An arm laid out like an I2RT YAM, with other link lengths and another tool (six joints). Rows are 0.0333 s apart.
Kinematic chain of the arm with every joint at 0, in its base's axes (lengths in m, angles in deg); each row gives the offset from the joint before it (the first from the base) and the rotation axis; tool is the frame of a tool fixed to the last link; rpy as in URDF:
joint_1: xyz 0 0 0.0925 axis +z
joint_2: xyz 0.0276 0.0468 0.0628 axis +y
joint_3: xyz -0.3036 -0.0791 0 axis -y
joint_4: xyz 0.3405 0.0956 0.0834 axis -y
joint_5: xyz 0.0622 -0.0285 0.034 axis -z
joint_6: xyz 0.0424 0 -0.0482 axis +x
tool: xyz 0.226 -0.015 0.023 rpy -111.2 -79.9 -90
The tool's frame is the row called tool.
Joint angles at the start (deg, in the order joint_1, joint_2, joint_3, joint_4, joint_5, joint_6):
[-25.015 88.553 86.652 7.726 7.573 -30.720]
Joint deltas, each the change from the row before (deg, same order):
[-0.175 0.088 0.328 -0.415 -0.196 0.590]
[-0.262 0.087 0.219 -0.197 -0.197 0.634]
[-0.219 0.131 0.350 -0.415 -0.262 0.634]
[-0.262 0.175 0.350 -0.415 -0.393 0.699]
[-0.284 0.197 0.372 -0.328 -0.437 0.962]
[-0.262 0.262 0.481 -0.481 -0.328 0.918]
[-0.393 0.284 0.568 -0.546 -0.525 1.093]
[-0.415 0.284 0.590 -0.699 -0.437 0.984]
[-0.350 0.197 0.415 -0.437 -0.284 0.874]
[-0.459 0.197 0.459 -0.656 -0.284 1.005]
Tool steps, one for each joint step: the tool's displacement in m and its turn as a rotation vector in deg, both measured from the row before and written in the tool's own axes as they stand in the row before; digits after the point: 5 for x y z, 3 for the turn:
[-0.00011 0.00114 0.00110 0.080 -0.341 0.457]
[-0.00049 0.00199 0.00161 -0.039 -0.291 0.531]
[-0.00041 0.00114 0.00141 0.104 -0.369 0.489]
[-0.00088 0.00078 0.00162 0.200 -0.403 0.538]
[-0.00047 0.00105 0.00184 0.192 -0.422 0.823]
[-0.00088 0.00103 0.00213 0.138 -0.527 0.727]
[-0.00072 0.00174 0.00263 0.198 -0.573 0.890]
[-0.00144 0.00219 0.00279 0.120 -0.678 0.723]
[-0.00088 0.00246 0.00232 -0.012 -0.511 0.694]
[-0.00190 0.00355 0.00283 -0.084 -0.733 0.730]

